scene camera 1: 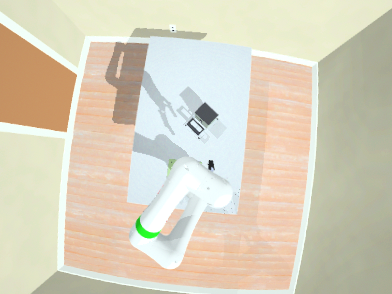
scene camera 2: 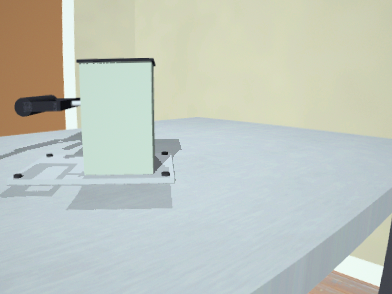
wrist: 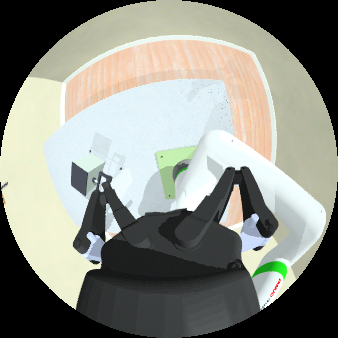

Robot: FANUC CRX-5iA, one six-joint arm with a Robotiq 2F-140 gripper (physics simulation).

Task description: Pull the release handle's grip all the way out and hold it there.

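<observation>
The release handle's grip [scene camera 1: 200,133] [scene camera 2: 37,105] [wrist: 106,176] is a dark rectangular loop on a short light rod. It sticks out from the side of a pale green box [scene camera 2: 117,117] [wrist: 93,164] with a dark lid [scene camera 1: 206,114]. The box stands upright on a thin pale base plate [scene camera 2: 125,179] with black bolts. My gripper [wrist: 167,167] is open and empty. In scene camera 1 a dark part of it shows beside the arm, apart from the handle, and the rest is hidden. In the wrist view its left fingertip overlaps the grip's image. How far the grip is pulled out is unclear.
The pale table [scene camera 1: 225,65] [scene camera 2: 280,210] [wrist: 150,115] bears the box and, at its other end, a green mounting plate [scene camera 1: 172,163] [wrist: 162,170] under the arm's base. The white arm [scene camera 1: 165,205] [wrist: 300,210] bends over that end. Shadows of the arm fall near the box.
</observation>
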